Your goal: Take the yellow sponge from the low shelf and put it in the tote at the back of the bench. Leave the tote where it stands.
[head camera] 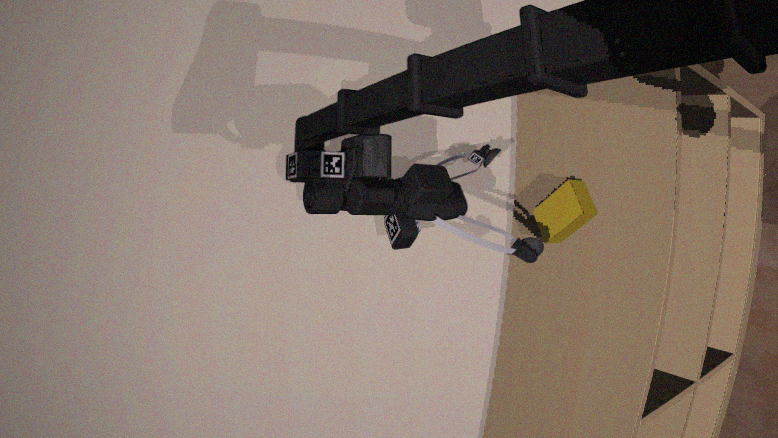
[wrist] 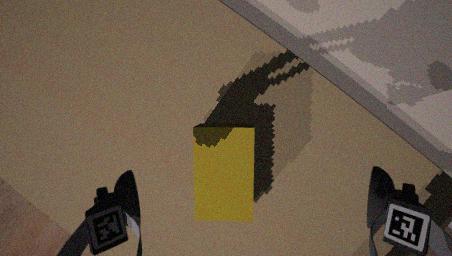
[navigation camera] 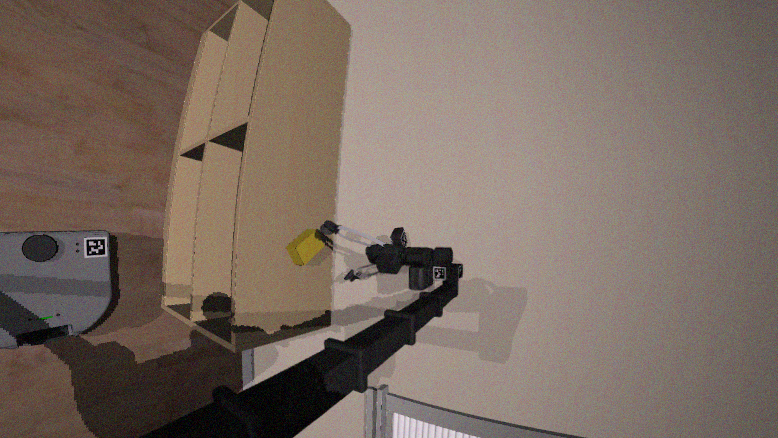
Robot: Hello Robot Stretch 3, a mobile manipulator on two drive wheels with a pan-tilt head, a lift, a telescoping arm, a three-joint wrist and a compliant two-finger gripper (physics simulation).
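Pixels of known places: gripper, between the fingertips: [head camera: 519, 201] [navigation camera: 333, 252]; robot's base, origin of its link: [navigation camera: 41, 246].
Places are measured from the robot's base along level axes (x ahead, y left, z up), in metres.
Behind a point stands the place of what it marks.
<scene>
The yellow sponge [head camera: 563, 212] {x -0.006, y -0.576, z 0.655 m} [navigation camera: 305, 247] {x -0.007, y -0.569, z 0.655 m} [wrist: 225, 175] lies on the top board of the low shelf [head camera: 587, 326] {x 0.186, y -0.543, z 0.610 m} [navigation camera: 293, 136] {x 0.326, y -0.559, z 0.610 m} [wrist: 100, 100], a little in from the wall-side edge. My gripper [head camera: 507, 202] {x -0.022, y -0.613, z 0.725 m} [navigation camera: 340, 251] {x -0.022, y -0.613, z 0.725 m} [wrist: 249, 190] {x -0.022, y -0.613, z 0.725 m} is wide open and empty, at the wall-side edge of the shelf. In the wrist view the sponge shows between the two fingers, nearer the left one, with its long sides running up the view. One fingertip appears close to a sponge corner in the head view; the height gap is unclear. The tote and the bench do not show in these views.
My telescoping arm [head camera: 468, 81] {x -0.092, y -0.320, z 1.071 m} [navigation camera: 348, 353] {x -0.084, y -0.241, z 1.064 m} reaches over one end of the shelf. The pale wall [head camera: 217, 326] {x 0.168, y -0.791, z 1.151 m} [navigation camera: 544, 163] {x 0.209, y -0.795, z 1.280 m} is behind the shelf. Open compartments face my base [navigation camera: 59, 280] {x -0.090, y -0.039, z 0.160 m} on the wooden floor [navigation camera: 97, 108] {x 0.480, y -0.131, z 0.001 m}. A grey-framed panel [navigation camera: 413, 402] {x -0.492, y -0.709, z 0.928 m} stands at the bottom of the navigation view.
</scene>
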